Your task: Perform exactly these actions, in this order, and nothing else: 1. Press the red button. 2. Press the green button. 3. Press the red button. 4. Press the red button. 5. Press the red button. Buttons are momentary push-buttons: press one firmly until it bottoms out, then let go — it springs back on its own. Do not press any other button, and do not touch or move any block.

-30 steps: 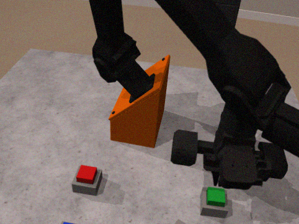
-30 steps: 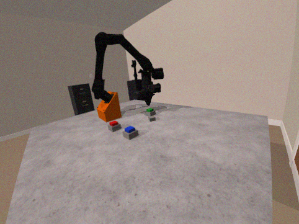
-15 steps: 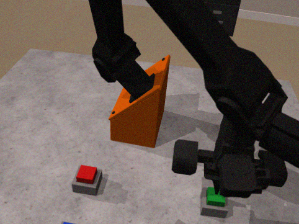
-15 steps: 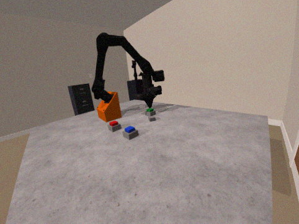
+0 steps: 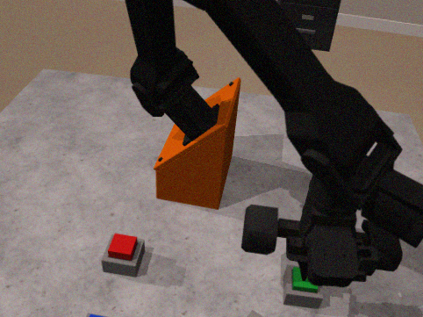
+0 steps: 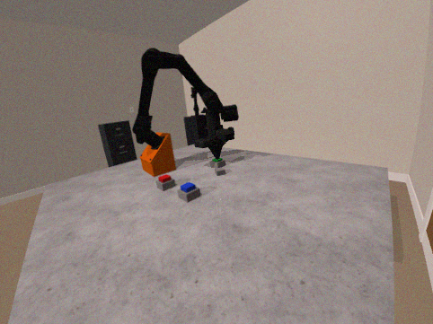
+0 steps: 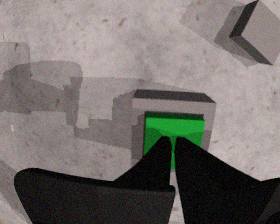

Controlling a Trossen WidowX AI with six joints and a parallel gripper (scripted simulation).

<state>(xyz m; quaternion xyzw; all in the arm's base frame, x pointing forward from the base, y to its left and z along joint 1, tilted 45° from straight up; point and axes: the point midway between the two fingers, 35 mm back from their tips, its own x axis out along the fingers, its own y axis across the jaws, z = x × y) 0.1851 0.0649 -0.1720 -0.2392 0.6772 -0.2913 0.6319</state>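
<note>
The green button lies 1 cm below my gripper tip. From my gripper tip the other things lie so: blue button: 25 cm to the right, 11 cm ahead; then small grey block: 7 cm ahead, 6 cm to the right, 2 cm below; then red button: 25 cm to the right, 2 cm behind.
</note>
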